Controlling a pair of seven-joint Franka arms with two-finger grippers.
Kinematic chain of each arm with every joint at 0, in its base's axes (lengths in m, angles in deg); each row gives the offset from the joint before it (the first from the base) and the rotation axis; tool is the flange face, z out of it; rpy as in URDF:
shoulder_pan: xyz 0 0 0.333 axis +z
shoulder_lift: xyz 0 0 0 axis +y
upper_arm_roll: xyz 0 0 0.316 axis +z
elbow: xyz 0.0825 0 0 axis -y
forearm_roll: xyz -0.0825 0 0.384 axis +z
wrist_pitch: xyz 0 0 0 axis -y
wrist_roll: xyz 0.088 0 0 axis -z
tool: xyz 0 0 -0.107 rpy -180 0 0
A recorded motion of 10 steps. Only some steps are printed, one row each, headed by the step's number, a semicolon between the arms.
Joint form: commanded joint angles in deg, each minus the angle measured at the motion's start. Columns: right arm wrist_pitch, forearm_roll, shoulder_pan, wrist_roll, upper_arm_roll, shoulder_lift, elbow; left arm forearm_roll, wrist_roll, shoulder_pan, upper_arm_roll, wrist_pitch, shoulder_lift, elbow.
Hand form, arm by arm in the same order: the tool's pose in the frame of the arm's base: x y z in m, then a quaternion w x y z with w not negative. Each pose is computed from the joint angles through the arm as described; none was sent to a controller.
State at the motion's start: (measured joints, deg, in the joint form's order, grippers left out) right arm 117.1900 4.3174 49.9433 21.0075 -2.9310 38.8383 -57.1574; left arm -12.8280 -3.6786 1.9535 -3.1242 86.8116 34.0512 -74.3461
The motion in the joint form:
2: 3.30 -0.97 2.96 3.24 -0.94 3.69 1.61; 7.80 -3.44 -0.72 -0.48 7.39 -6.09 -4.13
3: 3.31 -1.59 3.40 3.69 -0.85 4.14 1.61; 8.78 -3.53 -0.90 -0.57 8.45 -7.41 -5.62
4: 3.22 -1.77 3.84 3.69 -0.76 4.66 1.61; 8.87 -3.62 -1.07 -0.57 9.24 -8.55 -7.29
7: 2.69 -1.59 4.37 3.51 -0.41 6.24 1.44; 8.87 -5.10 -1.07 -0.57 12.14 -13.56 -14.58
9: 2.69 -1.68 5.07 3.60 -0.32 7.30 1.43; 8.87 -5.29 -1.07 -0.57 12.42 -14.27 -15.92
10: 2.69 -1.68 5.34 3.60 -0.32 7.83 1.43; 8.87 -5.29 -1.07 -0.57 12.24 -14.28 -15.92
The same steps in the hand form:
2: 0.4991 0.6101 0.4732 0.12189 -0.95718 -0.21392 -0.15230; 0.6754 -0.0292 0.4218 0.04922 0.99136 0.05102 -0.11041
3: 0.4948 0.6150 0.4670 0.11705 -0.95744 -0.21623 -0.15119; 0.6715 -0.0306 0.4265 0.04076 0.99276 0.04826 -0.10217
4: 0.4903 0.6200 0.4596 0.11356 -0.95735 -0.22114 -0.14724; 0.6668 -0.0326 0.4274 0.03928 0.99308 0.04763 -0.09992
7: 0.4834 0.6283 0.4350 0.10446 -0.95908 -0.22914 -0.12939; 0.6438 -0.0332 0.4298 0.03549 0.99297 0.06122 -0.09488
9: 0.4762 0.6360 0.4202 0.09918 -0.95914 -0.23536 -0.12177; 0.6391 -0.0332 0.4274 0.03457 0.99260 0.06299 -0.09793
10: 0.4736 0.6389 0.4129 0.09645 -0.95927 -0.23781 -0.11811; 0.6387 -0.0332 0.4273 0.03443 0.99246 0.06290 -0.09940

